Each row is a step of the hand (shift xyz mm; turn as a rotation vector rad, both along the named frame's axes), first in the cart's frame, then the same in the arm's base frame.
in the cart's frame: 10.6 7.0 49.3 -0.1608 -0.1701 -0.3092
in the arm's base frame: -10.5 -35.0 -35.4 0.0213 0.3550 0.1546
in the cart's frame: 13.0 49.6 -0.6 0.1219 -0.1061 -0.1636
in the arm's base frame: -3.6 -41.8 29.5 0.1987 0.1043 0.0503
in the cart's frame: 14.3 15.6 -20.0 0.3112 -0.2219 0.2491
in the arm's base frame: 15.0 -7.8 23.7 0.2533 -0.1084 -0.3637
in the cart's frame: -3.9 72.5 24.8 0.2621 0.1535 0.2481
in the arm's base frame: -34.6 -63.6 25.4 0.0950 -0.3585 -0.1275
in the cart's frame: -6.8 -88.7 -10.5 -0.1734 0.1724 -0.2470
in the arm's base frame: 25.0 73.0 -45.5 -0.1173 0.0799 0.3172
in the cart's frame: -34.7 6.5 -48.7 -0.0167 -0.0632 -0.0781
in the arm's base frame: -15.1 36.0 45.7 0.0327 0.0934 0.0241
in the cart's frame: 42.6 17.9 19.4 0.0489 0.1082 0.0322
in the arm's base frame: 25.1 -42.5 -8.7 -0.0017 -0.1176 0.0360
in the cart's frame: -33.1 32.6 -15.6 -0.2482 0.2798 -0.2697
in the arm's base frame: -33.6 -0.6 35.7 -0.2081 0.0477 0.4087
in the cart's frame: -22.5 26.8 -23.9 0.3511 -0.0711 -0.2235
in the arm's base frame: -19.5 3.0 37.5 0.4115 0.0038 0.0947
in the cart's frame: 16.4 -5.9 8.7 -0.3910 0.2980 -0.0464
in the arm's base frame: 13.2 -7.7 -12.1 -0.4196 -0.0134 0.2600
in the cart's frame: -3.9 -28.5 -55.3 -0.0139 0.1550 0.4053
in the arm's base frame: 25.1 50.7 26.2 -0.2051 -0.3125 -0.2208
